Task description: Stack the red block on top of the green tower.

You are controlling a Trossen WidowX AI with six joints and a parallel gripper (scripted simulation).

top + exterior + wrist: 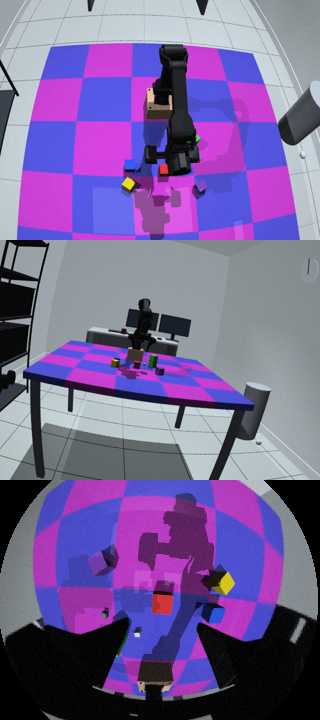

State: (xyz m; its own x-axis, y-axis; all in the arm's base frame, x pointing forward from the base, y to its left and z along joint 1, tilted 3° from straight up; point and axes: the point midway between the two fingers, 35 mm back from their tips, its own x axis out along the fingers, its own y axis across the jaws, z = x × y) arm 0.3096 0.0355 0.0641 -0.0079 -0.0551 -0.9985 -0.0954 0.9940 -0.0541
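Right now the red block is 90 mm below my gripper tip. From my gripper tip the other things lie so: blue block 140 mm to the right, 90 mm below; yellow block 140 mm to the right, 90 mm below, 80 mm ahead; purple block 150 mm to the left, 90 mm below, 70 mm ahead.
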